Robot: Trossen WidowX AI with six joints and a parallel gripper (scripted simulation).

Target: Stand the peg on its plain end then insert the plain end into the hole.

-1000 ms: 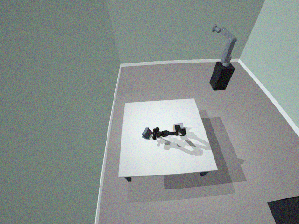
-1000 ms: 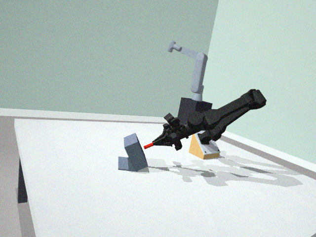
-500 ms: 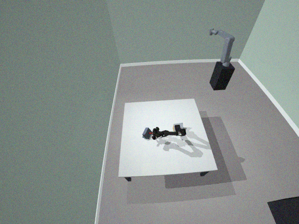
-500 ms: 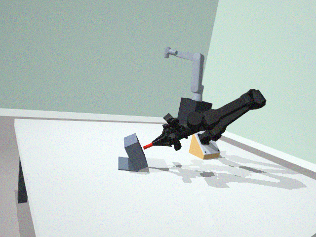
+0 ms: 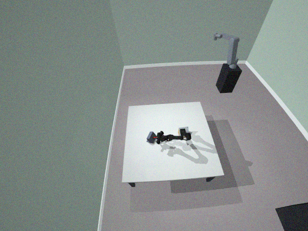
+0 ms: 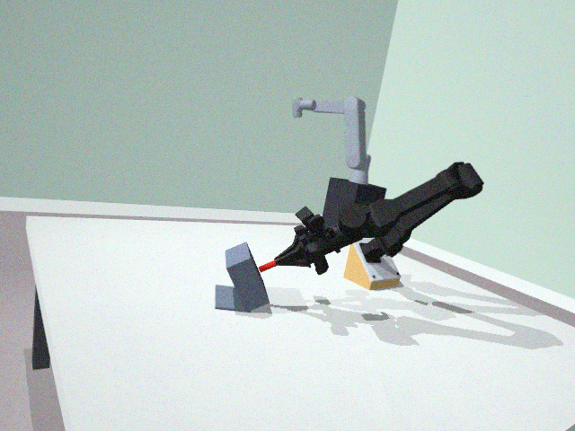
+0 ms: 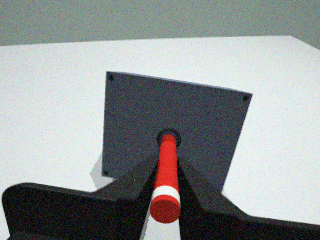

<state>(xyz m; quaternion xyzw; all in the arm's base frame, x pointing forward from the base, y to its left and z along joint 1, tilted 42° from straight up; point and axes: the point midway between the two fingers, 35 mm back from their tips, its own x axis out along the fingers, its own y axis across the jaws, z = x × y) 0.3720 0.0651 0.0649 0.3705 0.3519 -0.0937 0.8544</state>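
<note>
The grey sloped panel lies 50 mm ahead of my gripper tip, 40 mm below it and 30 mm to the right of it. Round my gripper tip: red peg: 10 mm to the left, 10 mm behind, 10 mm above.
</note>
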